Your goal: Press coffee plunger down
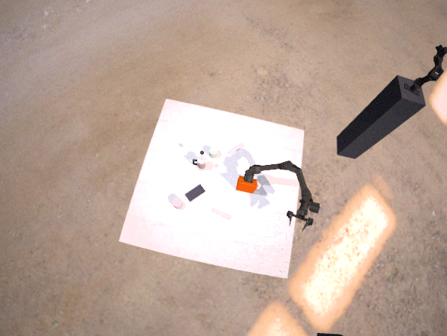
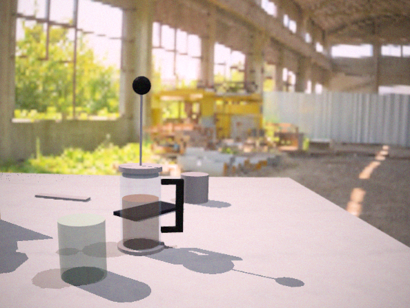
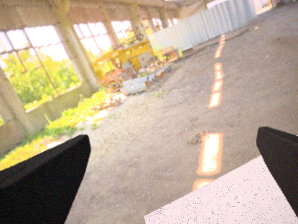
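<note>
Right now my gripper tip is 730 mm short of the coffee press, 440 mm to the left of it and 180 mm above it. The rest, counted from my gripper tip: grey cylinder 840 mm ahead, 90 mm to the right, 280 mm below.
</note>
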